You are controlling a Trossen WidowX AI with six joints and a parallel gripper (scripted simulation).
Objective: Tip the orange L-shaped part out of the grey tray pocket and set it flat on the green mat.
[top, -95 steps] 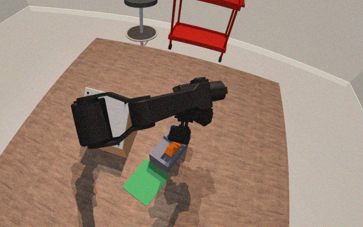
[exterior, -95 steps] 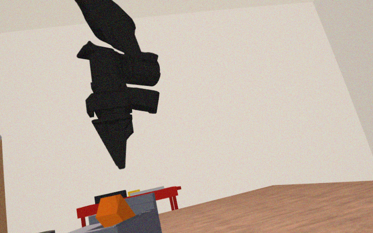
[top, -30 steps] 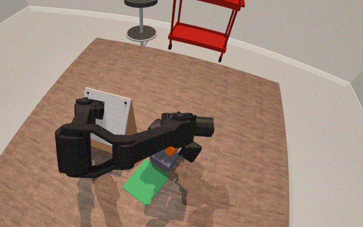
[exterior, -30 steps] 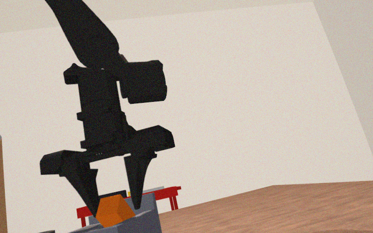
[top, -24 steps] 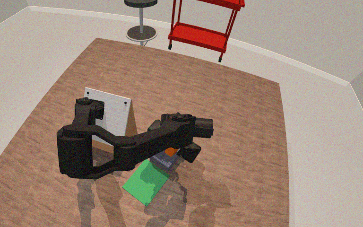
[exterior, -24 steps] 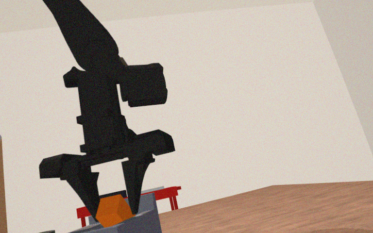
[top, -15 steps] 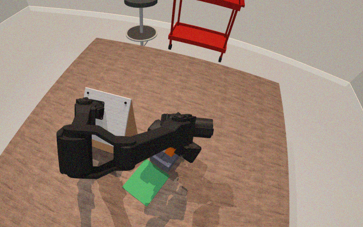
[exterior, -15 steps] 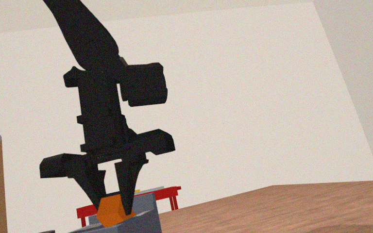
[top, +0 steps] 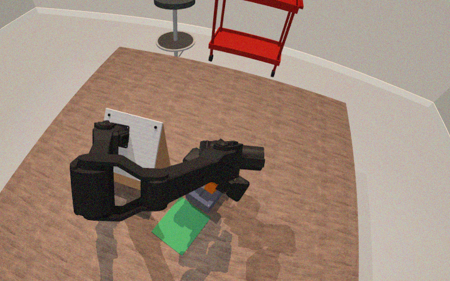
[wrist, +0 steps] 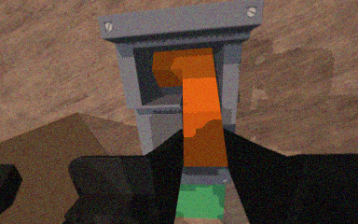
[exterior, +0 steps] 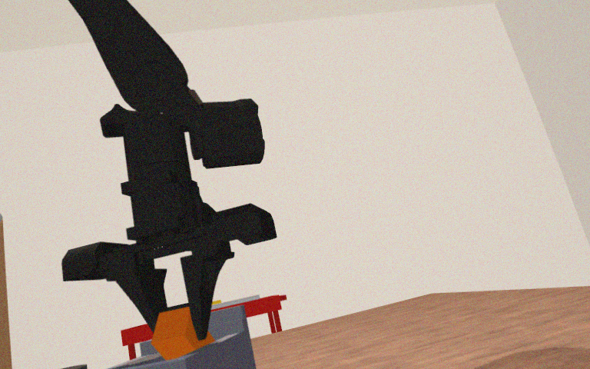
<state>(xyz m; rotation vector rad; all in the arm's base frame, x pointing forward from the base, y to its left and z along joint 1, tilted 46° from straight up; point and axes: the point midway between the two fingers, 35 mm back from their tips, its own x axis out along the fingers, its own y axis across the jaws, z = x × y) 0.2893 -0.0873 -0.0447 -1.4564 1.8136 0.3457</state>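
Right now my gripper tip is 130 mm to the left of the green mat, 80 mm above it and 70 mm past it. Also, from my gripper tip: orange L-shaped part 40 mm to the left, 30 mm below.
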